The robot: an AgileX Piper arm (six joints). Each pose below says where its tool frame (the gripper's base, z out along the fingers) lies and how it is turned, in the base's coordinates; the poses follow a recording.
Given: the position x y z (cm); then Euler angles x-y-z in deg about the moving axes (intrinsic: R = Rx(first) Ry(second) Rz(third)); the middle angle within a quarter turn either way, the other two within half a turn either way.
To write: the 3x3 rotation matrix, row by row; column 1 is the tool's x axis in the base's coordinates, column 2 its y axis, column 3 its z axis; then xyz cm. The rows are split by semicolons. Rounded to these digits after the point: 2 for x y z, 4 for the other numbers.
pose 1, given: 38.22 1.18 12.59 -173.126 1.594 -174.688
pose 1, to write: -0.9953 0.0925 0.0278; 0.0952 0.9882 0.1196; -0.0164 0.1217 -0.9924; 38.22 1.18 12.59
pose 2, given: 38.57 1.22 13.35 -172.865 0.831 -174.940
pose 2, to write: -0.9960 0.0882 0.0145; 0.0893 0.9882 0.1242; -0.0034 0.1250 -0.9922; 38.57 1.22 13.35
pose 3, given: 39.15 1.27 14.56 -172.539 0.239 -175.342
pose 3, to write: -0.9967 0.0812 0.0042; 0.0811 0.9882 0.1299; 0.0064 0.1298 -0.9915; 39.15 1.27 14.56
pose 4, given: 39.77 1.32 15.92 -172.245 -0.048 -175.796
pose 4, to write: -0.9973 0.0733 -0.0008; 0.0725 0.9882 0.1349; 0.0107 0.1345 -0.9909; 39.77 1.32 15.92
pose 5, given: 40.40 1.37 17.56 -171.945 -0.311 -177.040
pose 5, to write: -0.9987 0.0516 -0.0054; 0.0504 0.9889 0.1401; 0.0126 0.1397 -0.9901; 40.40 1.37 17.56
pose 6, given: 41.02 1.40 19.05 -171.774 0.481 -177.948
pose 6, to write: -0.9993 0.0358 0.0084; 0.0366 0.9890 0.1431; -0.0032 0.1433 -0.9897; 41.02 1.40 19.05
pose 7, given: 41.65 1.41 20.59 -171.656 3.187 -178.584
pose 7, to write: -0.9981 0.0247 0.0556; 0.0325 0.9889 0.1449; -0.0514 0.1464 -0.9879; 41.65 1.41 20.59
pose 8, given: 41.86 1.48 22.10 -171.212 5.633 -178.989
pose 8, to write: -0.9950 0.0176 0.0982; 0.0324 0.9878 0.1520; -0.0943 0.1545 -0.9835; 41.86 1.48 22.10
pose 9, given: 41.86 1.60 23.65 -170.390 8.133 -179.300
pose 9, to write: -0.9899 0.0121 0.1415; 0.0357 0.9856 0.1653; -0.1374 0.1686 -0.9761; 41.86 1.60 23.65
